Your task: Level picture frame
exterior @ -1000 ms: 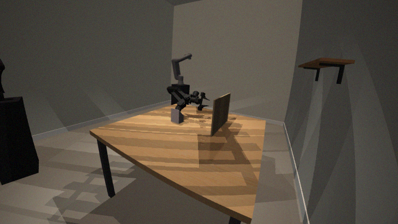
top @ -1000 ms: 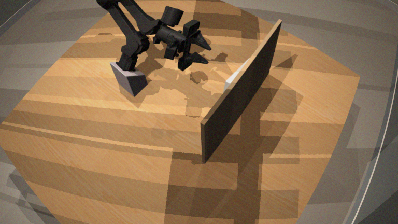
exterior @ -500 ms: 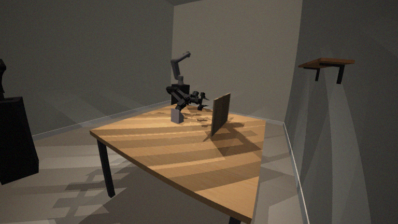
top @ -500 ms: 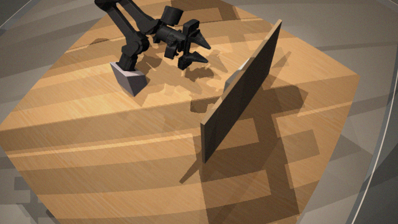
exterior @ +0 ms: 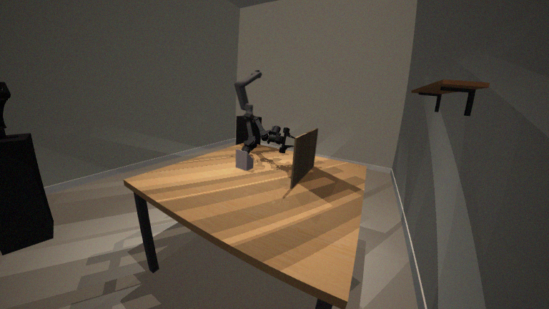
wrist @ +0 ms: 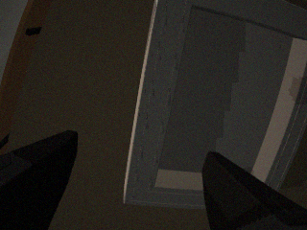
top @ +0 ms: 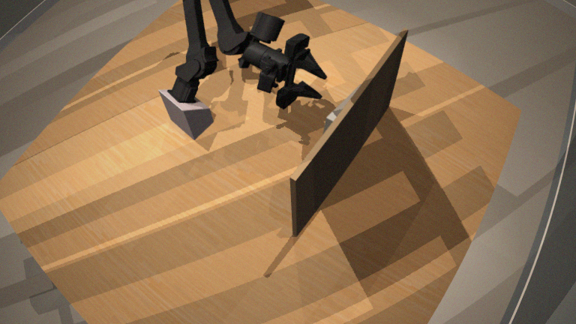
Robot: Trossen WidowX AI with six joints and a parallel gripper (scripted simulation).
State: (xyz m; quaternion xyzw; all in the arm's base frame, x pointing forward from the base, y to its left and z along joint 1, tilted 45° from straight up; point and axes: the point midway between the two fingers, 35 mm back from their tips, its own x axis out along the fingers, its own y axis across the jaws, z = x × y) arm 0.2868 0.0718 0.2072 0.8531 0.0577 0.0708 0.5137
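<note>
My gripper tip is 8 cm short of the picture frame, 6 cm above it and 1 cm to the left of it. Also, from my gripper tip: wall panel (9 cm ahead, 7 cm below).
</note>
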